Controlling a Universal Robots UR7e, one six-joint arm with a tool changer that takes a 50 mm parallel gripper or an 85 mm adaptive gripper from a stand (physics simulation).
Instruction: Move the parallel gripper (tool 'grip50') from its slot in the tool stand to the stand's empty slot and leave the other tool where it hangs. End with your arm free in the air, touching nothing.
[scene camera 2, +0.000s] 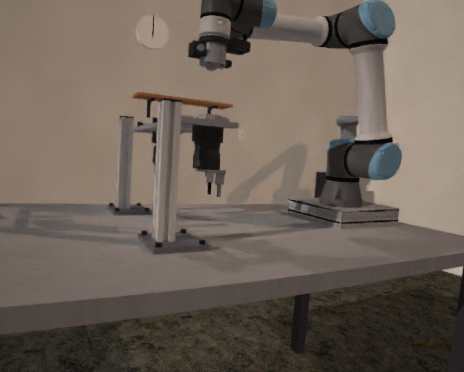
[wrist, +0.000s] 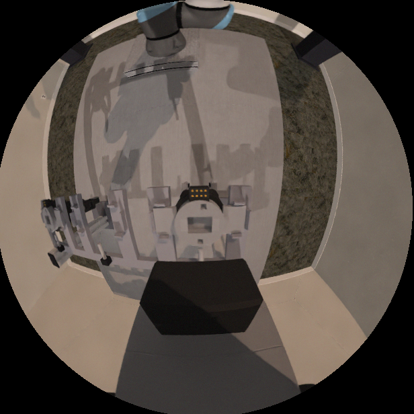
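Seen in the pictures: hand, tool point: (scene camera 2: 212, 65); arm's base, link origin: (scene camera 2: 340, 204).
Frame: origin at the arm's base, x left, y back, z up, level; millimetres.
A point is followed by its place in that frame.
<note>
The parallel gripper (scene camera 2: 214, 188) hangs fingers down in the stand's slot nearest scene camera 2. Its two fingers stand a little apart, with nothing between them. In the wrist view its round plate (wrist: 212, 235) sits between two fork arms. The arm's tool changer (scene camera 2: 215, 56) {x 163, y -591, z 372 mm} is bare, above that plate and apart from it. The other tool (scene camera 2: 154, 145) {x -288, y -602, z 163 mm} (wrist: 47, 218) hangs at the far end, partly hidden by the front post in scene camera 2. The empty slot lies between the two tools, its fork arm (wrist: 120, 215) showing in the wrist view.
The stand's front post (scene camera 2: 167, 170) {x 195, y -701, z 103 mm} and rear post (scene camera 2: 124, 162) {x -265, y -706, z 103 mm} rise from the table (scene camera 2: 75, 270) {x 320, y -890, z -62 mm}. An orange board (scene camera 2: 185, 100) {x 204, y -681, z 253 mm} runs above the slots, below the arm's wrist. The robot's base (scene camera 2: 342, 192) {x 46, y -40, z 47 mm} stands at the right. A dark block (wrist: 201, 297) covers the wrist view's lower middle.
</note>
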